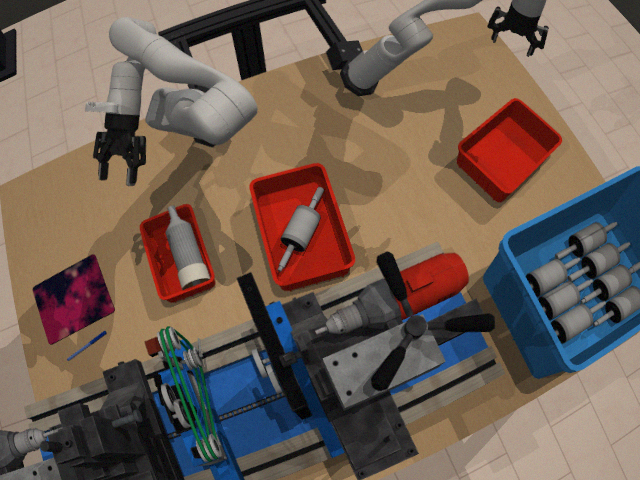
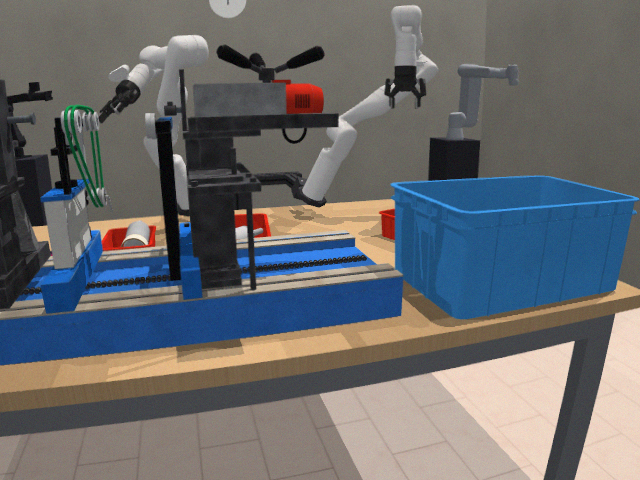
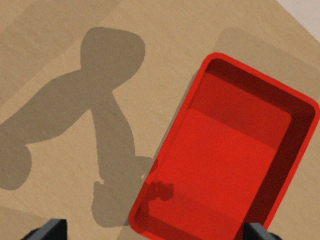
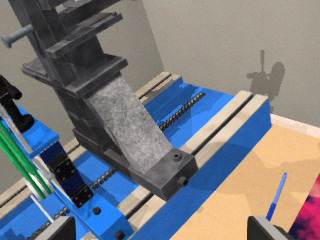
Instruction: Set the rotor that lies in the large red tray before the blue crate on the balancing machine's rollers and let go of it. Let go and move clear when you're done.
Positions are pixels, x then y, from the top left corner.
Labels:
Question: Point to a blue crate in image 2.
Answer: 487, 264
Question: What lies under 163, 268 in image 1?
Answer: A small red tray.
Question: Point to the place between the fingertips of my left gripper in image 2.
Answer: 404, 108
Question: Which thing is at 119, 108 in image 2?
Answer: My right gripper.

